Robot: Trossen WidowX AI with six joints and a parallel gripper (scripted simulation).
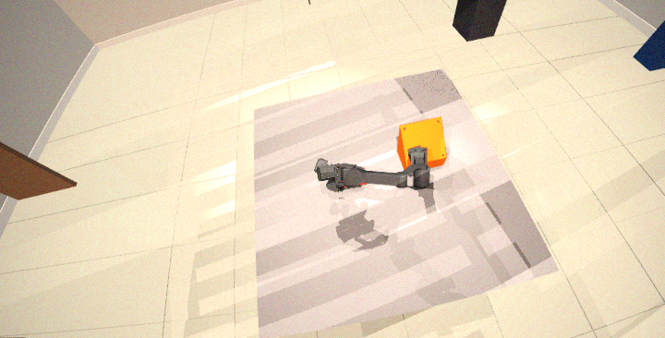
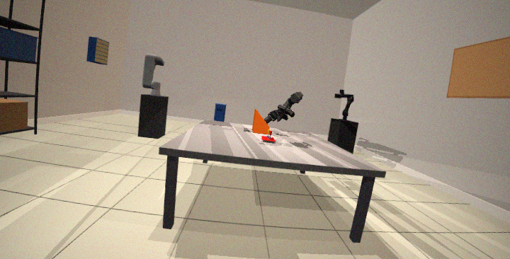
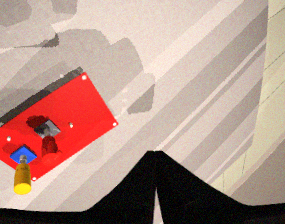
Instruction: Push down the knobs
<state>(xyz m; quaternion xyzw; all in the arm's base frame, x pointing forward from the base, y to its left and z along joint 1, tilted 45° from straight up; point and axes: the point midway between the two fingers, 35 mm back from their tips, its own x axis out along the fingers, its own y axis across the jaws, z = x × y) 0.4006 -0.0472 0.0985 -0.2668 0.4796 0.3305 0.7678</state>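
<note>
Now: the potentiometer knob 130 mm behind my gripper tip, 30 mm to the right of it and 110 mm below it. From my gripper tip the other things lie so: red knob (80 mm behind, 20 mm to the right, 110 mm below).
</note>
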